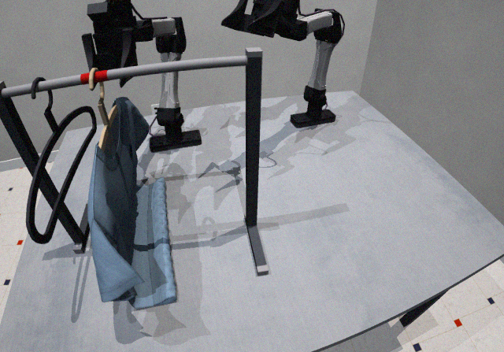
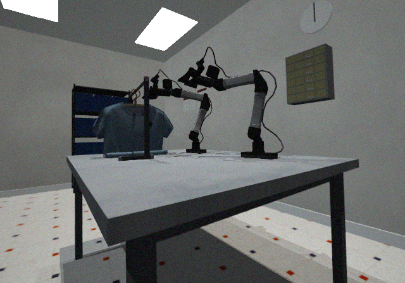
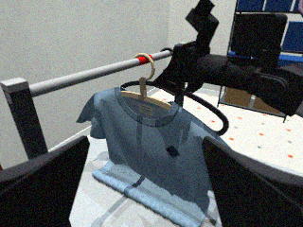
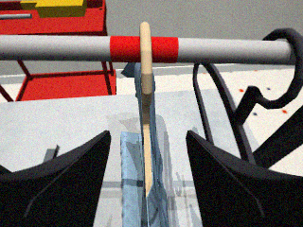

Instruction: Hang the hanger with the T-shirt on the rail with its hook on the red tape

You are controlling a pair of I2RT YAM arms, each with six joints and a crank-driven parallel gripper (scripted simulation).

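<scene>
My right gripper is now 40 mm short of the black hanger, 120 mm to the left of it and 60 mm above it.
</scene>
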